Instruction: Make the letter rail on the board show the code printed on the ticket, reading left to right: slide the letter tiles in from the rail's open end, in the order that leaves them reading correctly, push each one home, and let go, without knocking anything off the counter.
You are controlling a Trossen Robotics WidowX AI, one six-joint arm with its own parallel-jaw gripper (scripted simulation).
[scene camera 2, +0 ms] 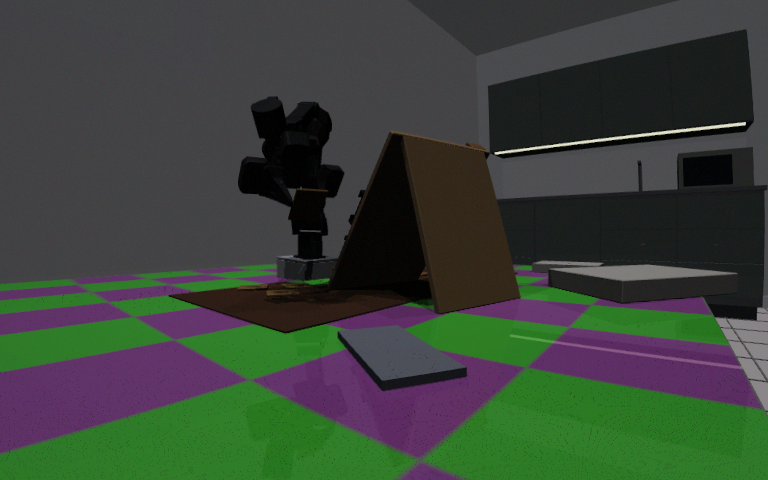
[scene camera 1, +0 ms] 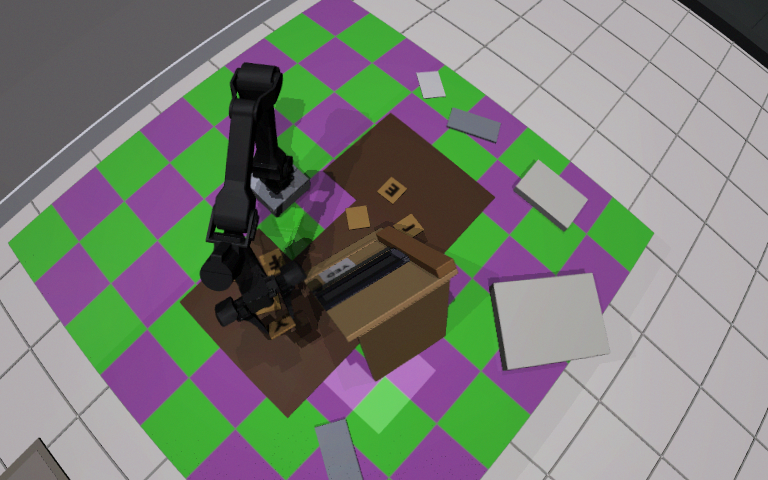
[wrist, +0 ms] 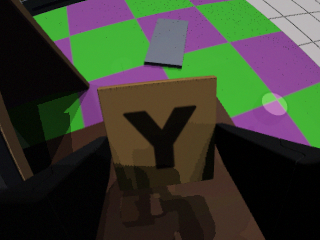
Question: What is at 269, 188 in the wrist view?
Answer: My gripper.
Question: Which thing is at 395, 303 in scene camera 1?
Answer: A wooden board.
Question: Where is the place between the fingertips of my gripper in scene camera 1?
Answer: At 280, 325
